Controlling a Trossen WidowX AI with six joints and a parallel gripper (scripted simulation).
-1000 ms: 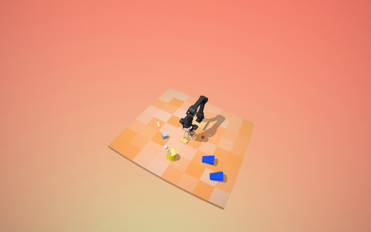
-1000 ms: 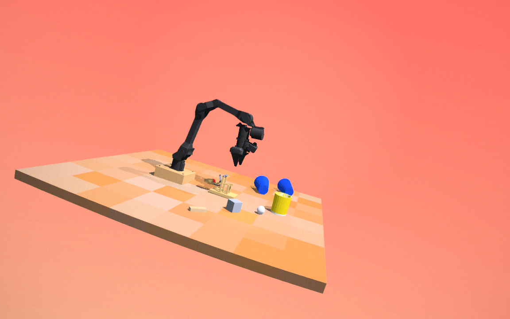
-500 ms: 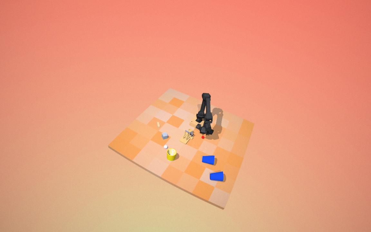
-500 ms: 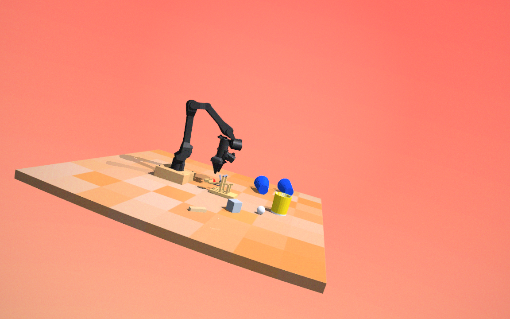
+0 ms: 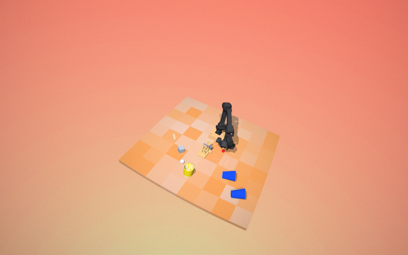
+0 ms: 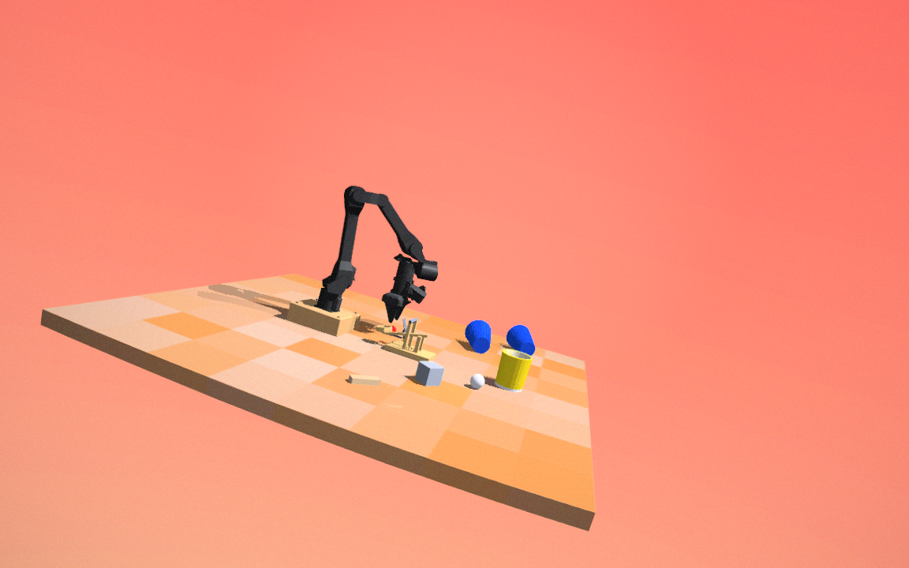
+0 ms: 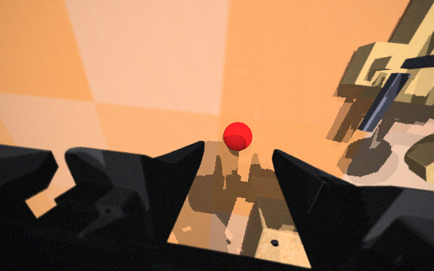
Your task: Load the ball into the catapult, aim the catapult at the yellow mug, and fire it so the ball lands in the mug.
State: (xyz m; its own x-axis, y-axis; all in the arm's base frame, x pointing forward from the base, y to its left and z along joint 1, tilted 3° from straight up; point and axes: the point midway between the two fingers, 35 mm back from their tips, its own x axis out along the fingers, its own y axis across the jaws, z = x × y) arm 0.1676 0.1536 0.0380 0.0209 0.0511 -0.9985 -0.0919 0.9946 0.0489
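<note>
The red ball is 3 cm below my gripper tip. From my gripper tip the other things lie so: wooden catapult 13 cm to the right, 9 cm ahead, 1 cm above; then grey cube 34 cm to the right, 26 cm ahead, 2 cm below; then catapult frame 15 cm to the right, 12 cm ahead, 4 cm above.
</note>
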